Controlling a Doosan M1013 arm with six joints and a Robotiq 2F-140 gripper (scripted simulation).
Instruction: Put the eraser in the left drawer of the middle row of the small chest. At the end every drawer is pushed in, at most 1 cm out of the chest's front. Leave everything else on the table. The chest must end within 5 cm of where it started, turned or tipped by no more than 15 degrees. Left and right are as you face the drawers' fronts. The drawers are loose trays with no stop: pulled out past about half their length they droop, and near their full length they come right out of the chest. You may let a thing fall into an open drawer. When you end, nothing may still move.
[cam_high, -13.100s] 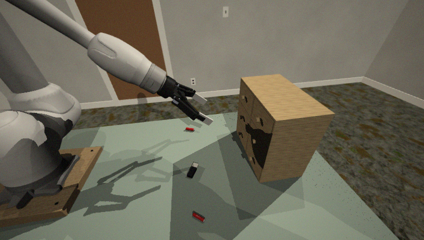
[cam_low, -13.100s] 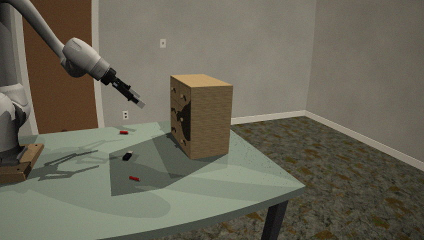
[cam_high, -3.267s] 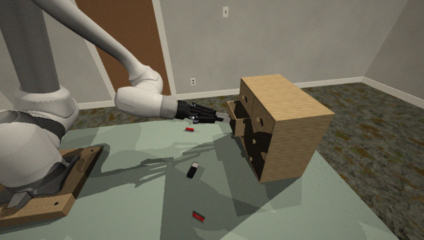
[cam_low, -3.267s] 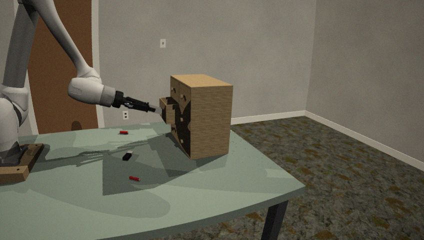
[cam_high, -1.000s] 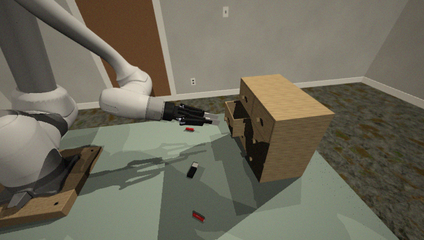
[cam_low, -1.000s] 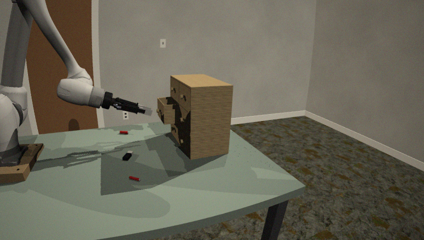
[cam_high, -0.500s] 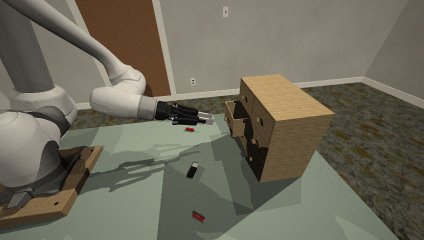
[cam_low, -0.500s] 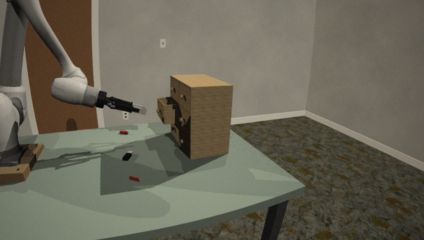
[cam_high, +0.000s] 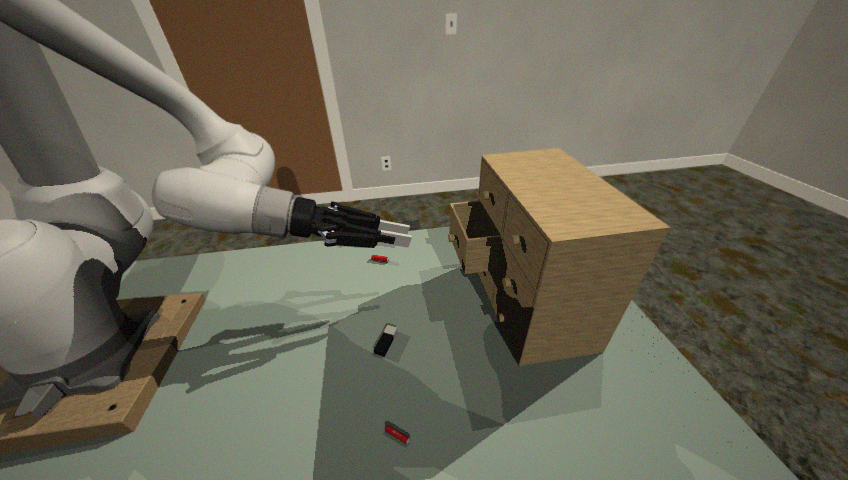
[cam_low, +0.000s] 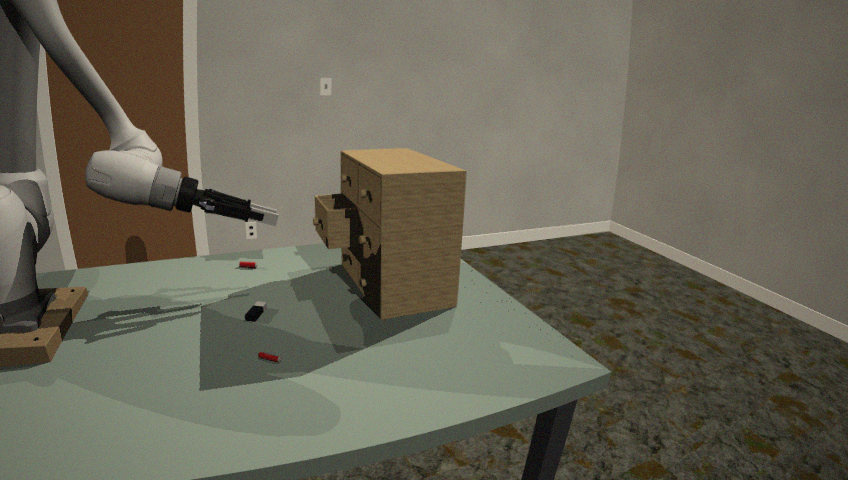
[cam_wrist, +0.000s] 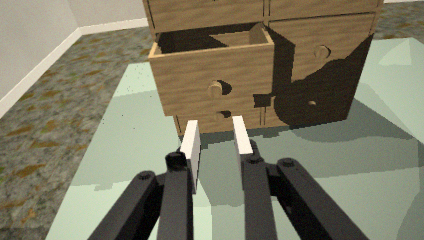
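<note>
My hand is 50 mm past the eraser, 130 mm to the left of it and 170 mm above it.
</note>
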